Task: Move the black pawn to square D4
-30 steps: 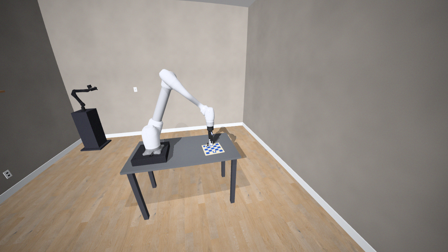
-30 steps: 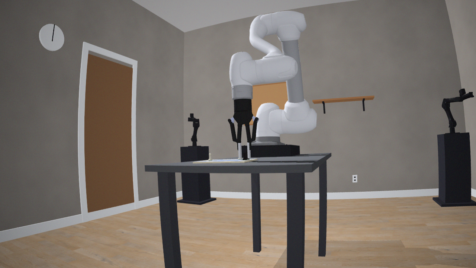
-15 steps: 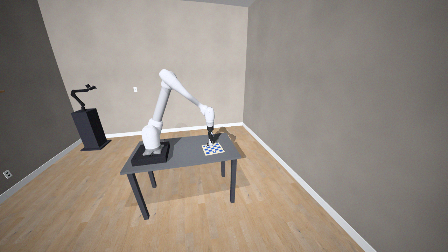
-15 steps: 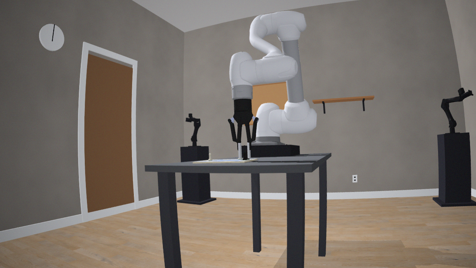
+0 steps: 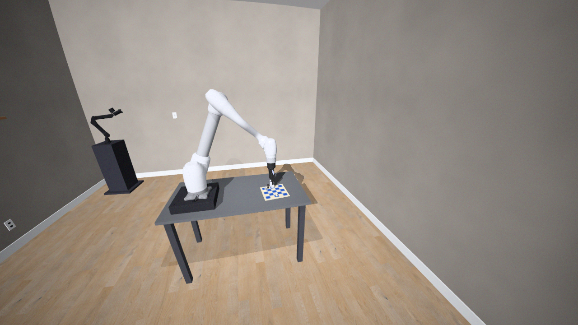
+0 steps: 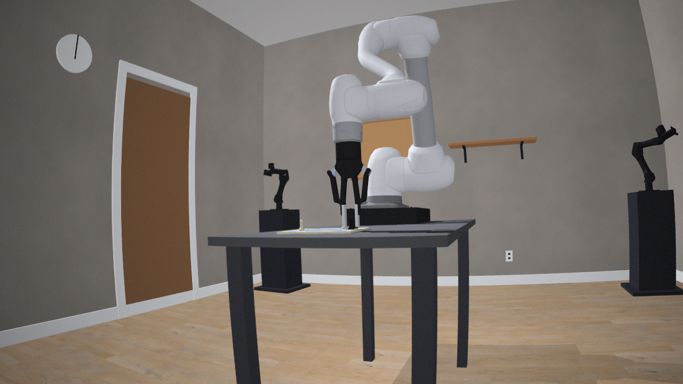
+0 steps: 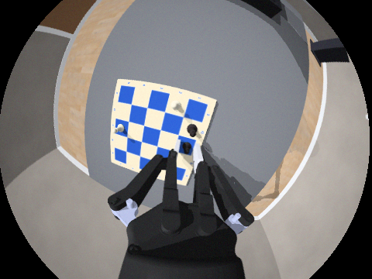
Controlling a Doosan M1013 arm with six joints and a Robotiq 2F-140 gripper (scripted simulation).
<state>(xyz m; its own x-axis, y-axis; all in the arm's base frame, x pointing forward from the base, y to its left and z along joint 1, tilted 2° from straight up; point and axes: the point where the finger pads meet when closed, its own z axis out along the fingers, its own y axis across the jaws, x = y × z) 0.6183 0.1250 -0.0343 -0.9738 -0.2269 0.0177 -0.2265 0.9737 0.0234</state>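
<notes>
The black pawn lies 3 cm below my hand. Round my hand: chessboard: 8 cm to the right, 4 cm below, 1 cm ahead.
</notes>
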